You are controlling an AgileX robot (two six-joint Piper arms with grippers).
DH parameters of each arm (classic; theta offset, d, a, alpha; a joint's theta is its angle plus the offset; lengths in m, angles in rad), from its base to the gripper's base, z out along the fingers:
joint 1: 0 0.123 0 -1.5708
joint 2: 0.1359 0 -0.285 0
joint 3: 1.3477 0 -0.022 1.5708
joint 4: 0 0.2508 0 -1.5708
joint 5: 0 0 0.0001 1.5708
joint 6: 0 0.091 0 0
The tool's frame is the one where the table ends.
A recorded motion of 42 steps. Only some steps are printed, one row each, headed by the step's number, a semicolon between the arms.
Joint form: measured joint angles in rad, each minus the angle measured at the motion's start. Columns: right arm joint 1, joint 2, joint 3, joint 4, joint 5, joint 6; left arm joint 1, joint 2, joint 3, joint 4, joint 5, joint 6.
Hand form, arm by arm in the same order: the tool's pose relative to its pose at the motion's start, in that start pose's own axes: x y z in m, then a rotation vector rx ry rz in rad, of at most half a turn. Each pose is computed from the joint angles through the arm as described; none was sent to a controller.
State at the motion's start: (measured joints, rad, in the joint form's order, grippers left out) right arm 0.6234 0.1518 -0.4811 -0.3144 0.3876 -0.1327; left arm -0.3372 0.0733 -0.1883 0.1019 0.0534 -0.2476
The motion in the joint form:
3: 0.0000 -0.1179 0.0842 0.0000 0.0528 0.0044; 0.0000 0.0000 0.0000 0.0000 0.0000 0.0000
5: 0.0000 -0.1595 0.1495 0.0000 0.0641 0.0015; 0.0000 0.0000 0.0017 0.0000 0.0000 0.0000
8: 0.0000 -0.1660 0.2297 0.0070 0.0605 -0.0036; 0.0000 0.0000 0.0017 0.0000 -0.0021 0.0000
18: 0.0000 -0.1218 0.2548 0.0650 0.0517 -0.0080; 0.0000 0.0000 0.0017 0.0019 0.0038 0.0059
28: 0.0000 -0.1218 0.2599 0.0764 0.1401 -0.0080; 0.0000 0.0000 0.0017 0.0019 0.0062 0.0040
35: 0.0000 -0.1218 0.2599 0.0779 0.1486 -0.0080; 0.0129 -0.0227 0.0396 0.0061 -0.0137 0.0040
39: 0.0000 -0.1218 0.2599 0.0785 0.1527 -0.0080; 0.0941 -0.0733 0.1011 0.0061 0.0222 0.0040
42: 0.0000 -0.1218 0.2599 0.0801 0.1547 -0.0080; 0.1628 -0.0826 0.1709 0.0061 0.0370 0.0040
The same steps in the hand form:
3: 0.0252 0.0082 -0.0129 0.0068 0.0218 0.0086; 0.0000 0.0000 0.0000 0.0000 0.0000 0.0000
5: 0.0435 0.0163 -0.0126 -0.0044 0.0545 0.0028; 0.0006 0.0001 0.0001 -0.0002 0.0017 0.0000
8: 0.0659 0.0277 -0.0058 -0.0367 0.1173 -0.0051; 0.0004 0.0000 0.0001 0.0003 -0.0004 0.0000
18: 0.0736 0.0348 0.0017 -0.0839 0.1696 0.0366; 0.0009 0.0002 0.0001 -0.0013 0.0053 0.0078
28: 0.0828 0.0373 0.0002 -0.1042 0.2611 0.0440; 0.0011 0.0002 0.0001 -0.0019 0.0077 0.0059
35: 0.0835 0.0375 0.0000 -0.1062 0.2695 0.0451; 0.0104 0.0021 -0.0016 -0.0119 0.0016 0.0121
39: 0.0838 0.0376 -0.0001 -0.1071 0.2735 0.0455; 0.0302 0.0096 -0.0061 -0.1021 0.0357 0.0219
42: 0.0840 0.0377 -0.0002 -0.1080 0.2754 0.0469; 0.0538 0.0173 -0.0067 -0.1825 0.1000 0.0248

